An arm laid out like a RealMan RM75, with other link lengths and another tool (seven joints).
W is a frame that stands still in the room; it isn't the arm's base.
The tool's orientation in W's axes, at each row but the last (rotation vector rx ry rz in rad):
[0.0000, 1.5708, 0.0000]
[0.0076, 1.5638, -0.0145]
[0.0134, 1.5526, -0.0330]
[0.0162, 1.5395, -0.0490]
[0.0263, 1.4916, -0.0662]
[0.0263, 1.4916, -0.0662]
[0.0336, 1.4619, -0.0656]
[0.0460, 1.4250, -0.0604]
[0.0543, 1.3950, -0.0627]
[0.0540, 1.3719, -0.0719]
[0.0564, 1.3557, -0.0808]
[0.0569, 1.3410, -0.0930]
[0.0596, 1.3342, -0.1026]
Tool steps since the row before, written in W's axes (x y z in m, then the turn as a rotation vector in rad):
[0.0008, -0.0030, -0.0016, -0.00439, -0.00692, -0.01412]
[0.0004, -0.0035, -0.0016, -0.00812, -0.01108, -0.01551]
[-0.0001, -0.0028, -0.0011, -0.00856, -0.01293, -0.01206]
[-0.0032, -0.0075, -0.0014, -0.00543, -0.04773, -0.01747]
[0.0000, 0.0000, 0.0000, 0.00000, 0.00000, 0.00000]
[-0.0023, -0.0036, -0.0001, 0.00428, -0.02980, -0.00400]
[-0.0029, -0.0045, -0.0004, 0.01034, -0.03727, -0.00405]
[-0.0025, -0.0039, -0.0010, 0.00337, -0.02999, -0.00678]
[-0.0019, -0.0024, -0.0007, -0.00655, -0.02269, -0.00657]
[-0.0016, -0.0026, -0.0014, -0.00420, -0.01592, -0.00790]
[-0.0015, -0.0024, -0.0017, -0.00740, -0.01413, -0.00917]
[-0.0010, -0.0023, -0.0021, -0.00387, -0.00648, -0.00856]
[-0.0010, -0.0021, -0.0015, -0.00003, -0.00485, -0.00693]
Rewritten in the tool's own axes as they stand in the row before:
[0.0016, -0.0030, 0.0008, 0.01412, -0.00692, -0.00439]
[0.0016, -0.0035, 0.0004, 0.01550, -0.01113, -0.00807]
[0.0011, -0.0028, 0.0000, 0.01207, -0.01303, -0.00839]
[0.0015, -0.0076, -0.0029, 0.01832, -0.04755, -0.00400]
[0.0000, 0.0000, 0.0000, 0.00000, 0.00000, 0.00000]
[0.0000, -0.0037, -0.0021, 0.00515, -0.02939, 0.00568]
[0.0002, -0.0047, -0.0026, 0.00603, -0.03644, 0.01216]
[0.0007, -0.0041, -0.0023, 0.00762, -0.02965, 0.00439]
[0.0004, -0.0025, -0.0018, 0.00561, -0.02313, -0.00587]
[0.0011, -0.0027, -0.0016, 0.00724, -0.01619, -0.00438]
[0.0014, -0.0025, -0.0016, 0.00776, -0.01469, -0.00792]
[0.0019, -0.0024, -0.0012, 0.00769, -0.00673, -0.00508]
[0.0013, -0.0022, -0.0011, 0.00693, -0.00472, -0.00115]

